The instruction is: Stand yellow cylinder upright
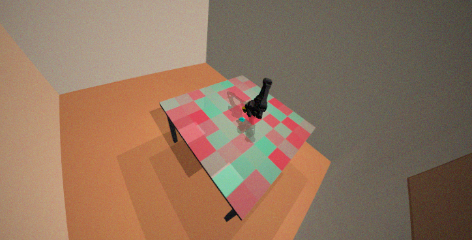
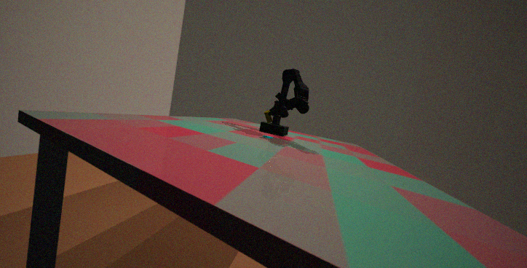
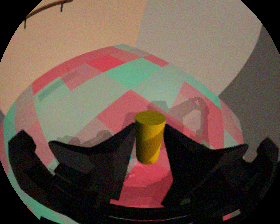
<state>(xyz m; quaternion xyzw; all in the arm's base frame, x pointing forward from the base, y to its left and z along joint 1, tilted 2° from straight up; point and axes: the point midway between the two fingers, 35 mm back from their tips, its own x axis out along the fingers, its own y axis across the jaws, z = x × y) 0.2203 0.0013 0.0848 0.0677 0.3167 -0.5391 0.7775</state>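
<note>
Right now the cyan circle is 2 cm ahead of my gripper tip, 3 cm to the left of it and 13 cm below it. The rest, counted from my gripper tip: yellow tall cylinder 1 cm behind, 1 cm to the left, 2 cm below.
</note>
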